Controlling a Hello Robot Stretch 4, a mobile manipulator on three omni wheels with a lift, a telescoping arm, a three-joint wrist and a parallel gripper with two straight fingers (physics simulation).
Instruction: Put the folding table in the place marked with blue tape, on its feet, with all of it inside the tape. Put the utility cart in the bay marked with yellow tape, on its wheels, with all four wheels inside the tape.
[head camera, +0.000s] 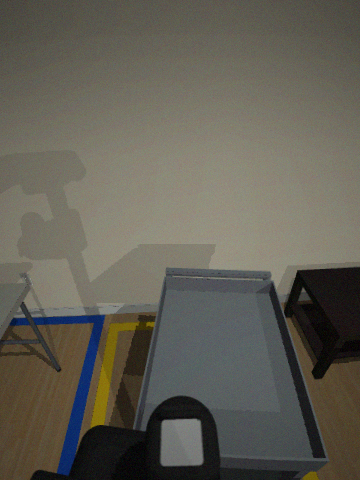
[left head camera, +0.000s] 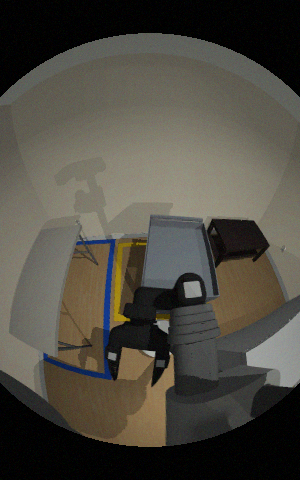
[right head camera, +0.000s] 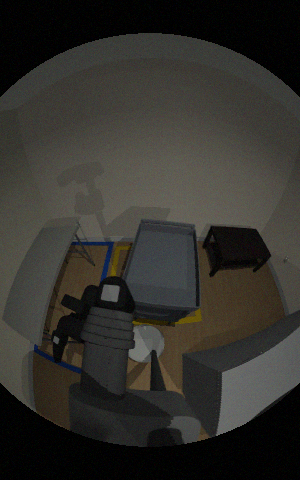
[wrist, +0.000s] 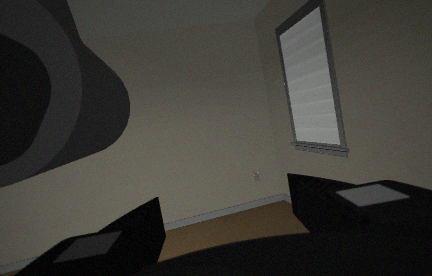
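Pixels of known places: gripper, fingertip midpoint: (left head camera: 132, 382) (right head camera: 69, 369) (wrist: 226, 204); robot's base, origin of the base link: (right head camera: 143, 342).
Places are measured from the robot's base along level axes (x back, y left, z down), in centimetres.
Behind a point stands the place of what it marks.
The folding table (head camera: 10, 302) {z -71.0, x -87.1, y 79.3 cm} (left head camera: 42, 287) {z -70.9, x -29.5, y 94.4 cm} (right head camera: 37, 280) {z -70.9, x -30.6, y 92.7 cm} stands on thin metal legs at the left. Its pale top covers the left part of the blue tape (head camera: 81, 405) {z 2.7, x -73.2, y 60.1 cm} (left head camera: 108, 290) {z 2.7, x -57.0, y 59.2 cm} (right head camera: 106, 260) {z 2.6, x -104.8, y 63.4 cm}; the legs in view are inside the right tape line. The grey utility cart (head camera: 220, 345) {z -76.6, x -60.2, y -13.7 cm} (left head camera: 175, 255) {z -76.6, x -58.0, y -11.5 cm} (right head camera: 162, 265) {z -76.7, x -54.6, y -12.7 cm} stands upright over the yellow tape (head camera: 103, 390) {z 2.7, x -82.3, y 48.8 cm} (left head camera: 118, 290) {z 2.6, x -57.6, y 46.0 cm} (right head camera: 194, 317) {z 2.5, x -29.0, y -56.8 cm}, with a strip of bay showing on its left. Its wheels are hidden. My gripper (left head camera: 134, 380) {z -120.1, x 4.4, y 11.5 cm} (wrist: 226, 204) {z -120.1, x 4.4, y 11.5 cm} is open and empty, in front of the bays, apart from both.
A dark low table (head camera: 335, 300) {z -42.3, x -109.0, y -95.2 cm} (left head camera: 240, 238) {z -42.3, x -100.2, y -115.9 cm} (right head camera: 240, 244) {z -42.3, x -104.9, y -119.8 cm} stands right of the cart, near the wall. A large grey-white box (left head camera: 275, 357) (right head camera: 260, 382) is at the near right. The wall runs close behind the cart. A window (wrist: 312, 80) {z -141.9, x 225.4, y 142.9 cm} shows in the wrist view.
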